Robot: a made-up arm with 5 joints. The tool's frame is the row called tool.
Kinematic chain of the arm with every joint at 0, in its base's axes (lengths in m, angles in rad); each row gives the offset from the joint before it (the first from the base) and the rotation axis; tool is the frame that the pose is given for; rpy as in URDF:
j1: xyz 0 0 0.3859 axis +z
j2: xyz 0 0 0 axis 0 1 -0.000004
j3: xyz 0.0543 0 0.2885 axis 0 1 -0.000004
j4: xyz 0.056 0 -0.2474 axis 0 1 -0.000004
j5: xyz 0.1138 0 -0.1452 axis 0 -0.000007 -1
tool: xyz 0 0 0 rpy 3.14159 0 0
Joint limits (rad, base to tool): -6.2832..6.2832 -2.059..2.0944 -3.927..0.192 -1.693..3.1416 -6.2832..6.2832
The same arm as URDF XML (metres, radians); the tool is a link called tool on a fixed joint. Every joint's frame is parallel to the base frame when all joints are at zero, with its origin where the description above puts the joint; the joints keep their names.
<robot name="arm">
  <joint name="j1" type="revolute">
    <parent link="base"/>
    <child link="link1"/>
    <origin xyz="0 0 0.3859"/>
    <axis xyz="0 0 1"/>
    <limit lower="-6.2832" upper="6.2832"/>
  </joint>
  <joint name="j2" type="revolute">
    <parent link="link1"/>
    <child link="link2"/>
    <origin xyz="0 0 0"/>
    <axis xyz="0 1 0"/>
    <limit lower="-2.059" upper="2.0944"/>
  </joint>
  <joint name="j3" type="revolute">
    <parent link="link2"/>
    <child link="link3"/>
    <origin xyz="0.0543 0 0.2885"/>
    <axis xyz="0 1 0"/>
    <limit lower="-3.927" upper="0.192"/>
  </joint>
  <joint name="j4" type="revolute">
    <parent link="link3"/>
    <child link="link4"/>
    <origin xyz="0.056 0 -0.2474"/>
    <axis xyz="0 1 0"/>
    <limit lower="-1.693" upper="3.1416"/>
  </joint>
  <joint name="j5" type="revolute">
    <parent link="link4"/>
    <child link="link5"/>
    <origin xyz="0.1138 0 -0.1452"/>
    <axis xyz="0 0 -1"/>
    <limit lower="-6.2832" upper="6.2832"/>
  </joint>
  <joint name="tool_joint" type="fixed">
    <parent link="link5"/>
    <child link="tool"/>
    <origin xyz="0 0 0" rpy="3.1416 0 0"/>
  </joint>
  <link name="base"/>
  <link name="link1"/>
  <link name="link2"/>
  <link name="link3"/>
  <link name="link4"/>
  <link name="link5"/>
  <link name="tool"/>
</robot>

